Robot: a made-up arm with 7 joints. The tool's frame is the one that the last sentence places.
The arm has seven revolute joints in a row. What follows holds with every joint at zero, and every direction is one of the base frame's. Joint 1 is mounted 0.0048 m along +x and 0.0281 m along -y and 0.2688 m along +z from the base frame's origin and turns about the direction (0, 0.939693, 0.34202), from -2.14 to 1.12 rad. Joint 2 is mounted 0.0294 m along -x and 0.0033 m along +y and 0.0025 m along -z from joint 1 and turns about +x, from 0 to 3.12 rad. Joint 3 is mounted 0.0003 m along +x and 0.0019 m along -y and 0.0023 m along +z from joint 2 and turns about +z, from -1.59 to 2.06 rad. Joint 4 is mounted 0.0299 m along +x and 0.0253 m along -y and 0.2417 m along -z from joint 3 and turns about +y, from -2.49 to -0.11 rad. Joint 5 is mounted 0.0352 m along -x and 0.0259 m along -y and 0.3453 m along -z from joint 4 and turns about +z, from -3.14 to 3.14 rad. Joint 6 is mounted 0.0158 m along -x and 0.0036 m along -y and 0.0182 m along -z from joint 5 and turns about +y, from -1.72 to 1.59 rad. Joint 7 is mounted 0.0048 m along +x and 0.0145 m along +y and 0.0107 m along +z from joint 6 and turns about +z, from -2.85 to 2.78 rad. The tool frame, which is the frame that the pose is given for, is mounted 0.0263 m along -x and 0.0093 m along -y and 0.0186 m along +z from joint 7; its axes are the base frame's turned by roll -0.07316, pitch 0.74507 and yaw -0.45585 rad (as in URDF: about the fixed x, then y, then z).
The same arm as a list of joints. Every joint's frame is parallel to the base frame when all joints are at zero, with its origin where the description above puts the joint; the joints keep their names.
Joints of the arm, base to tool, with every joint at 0 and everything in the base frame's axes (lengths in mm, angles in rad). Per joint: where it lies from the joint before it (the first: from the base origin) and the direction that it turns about. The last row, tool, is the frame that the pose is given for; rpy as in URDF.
joint 1: origin 4.8 -28.1 268.8 axis 0 0.9397 0.342
joint 2: origin -29.4 3.3 -2.5 axis 1 0 0
joint 3: origin 0.3 -1.9 2.3 axis 0 0 1
joint 4: origin 29.9 -25.3 -241.7 axis 0 1 0
joint 5: origin -35.2 -25.9 -345.3 axis 0 0 1
joint 6: origin -15.8 -3.6 -18.2 axis 0 1 0
joint 7: origin 4.8 14.5 10.7 axis 0 0 1
tool: origin -26.3 -9.3 18.6 rpy -0.0732 0.7451 -0.4559
Joint limits (rad, base to tool): -2.1400..1.1200 0.0000..3.1200 -1.5900..2.0600 -2.4900..-0.1100 -3.1400..3.1400 -1.7200..1.5900 -2.8500..2.7800

